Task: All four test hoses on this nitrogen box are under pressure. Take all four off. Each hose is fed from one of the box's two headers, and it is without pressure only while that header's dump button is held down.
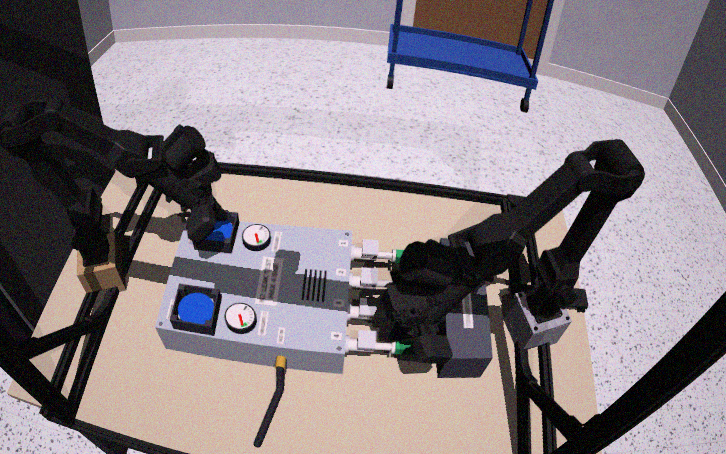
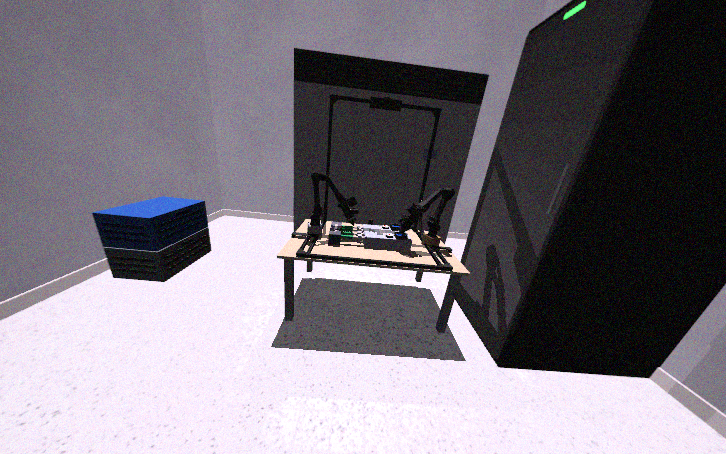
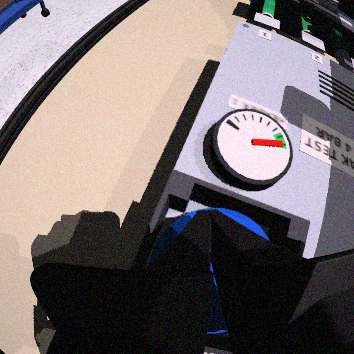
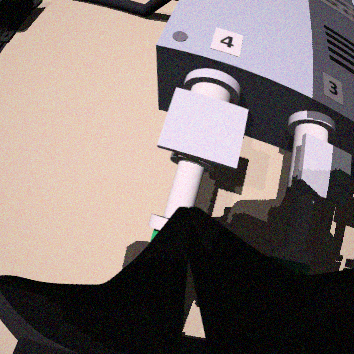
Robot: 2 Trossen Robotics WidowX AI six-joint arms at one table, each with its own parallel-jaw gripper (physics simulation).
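Places are measured from the left arm's base along level axes (x ahead, y left, z up), in centimetres.
Pixels of known places: left gripper, between the fingertips: (image 1: 225,217) (image 2: 399,233) (image 3: 206,218); right gripper, between the fingertips: (image 1: 390,340) (image 2: 353,225) (image 4: 186,216); left arm's base, origin of its link: (image 1: 95,253) (image 2: 432,235); right arm's base, origin of its link: (image 1: 544,307) (image 2: 314,224).
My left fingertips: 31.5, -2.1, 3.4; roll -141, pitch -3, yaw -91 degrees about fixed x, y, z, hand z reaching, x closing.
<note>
For each thing: its top centre in the pictures, then the offset to it from my left fingertips, as dx, dy, dz. "spot": a spot on its surface instead.
- far blue dump button, centre of its top: (image 3: 215,271) (image 1: 215,230) -2.6, -0.7, -2.2
- far gauge, a spot on its surface: (image 3: 253,145) (image 1: 254,234) spot: +5.0, -3.9, -2.3
- hose 1, a spot on its surface: (image 1: 399,255) spot: +31.1, -14.4, -5.3
- hose 4, a spot on its surface: (image 4: 154,234) (image 1: 396,348) spot: +22.5, -33.8, -5.4
- dark grey block, a spot on its surface: (image 1: 469,338) spot: +35.0, -37.3, -3.8
- black feed hose, a spot on its surface: (image 1: 271,405) spot: -1.4, -36.4, -10.4
- yellow fitting, a spot on its surface: (image 1: 280,361) spot: +2.7, -29.7, -7.0
The grey nitrogen box (image 1: 307,249) (image 2: 381,235) (image 3: 281,70) (image 4: 267,35) lies on the table. My left gripper (image 1: 208,230) (image 2: 403,223) (image 3: 206,218) is shut, and its tips rest on the far blue dump button (image 1: 222,232) (image 3: 242,219). The far gauge (image 1: 256,236) (image 3: 253,145) has its red needle at the green mark. The near dump button (image 1: 195,308) is uncovered beside the near gauge (image 1: 240,317). Several green hoses plug into white couplings; hose 1 (image 1: 399,255) and hose 4 (image 1: 402,347) (image 4: 154,234) show. My right gripper (image 1: 412,343) (image 2: 351,216) (image 4: 186,216) is shut, with its tips over hose 4 behind its coupling (image 1: 367,340) (image 4: 204,126).
A dark grey block (image 1: 469,338) sits behind the hoses at the right. A black feed hose (image 1: 271,405) with a yellow fitting (image 1: 280,361) leaves the box's front. A black rail (image 1: 361,180) frames the table. A blue cart (image 1: 460,54) stands beyond it.
</note>
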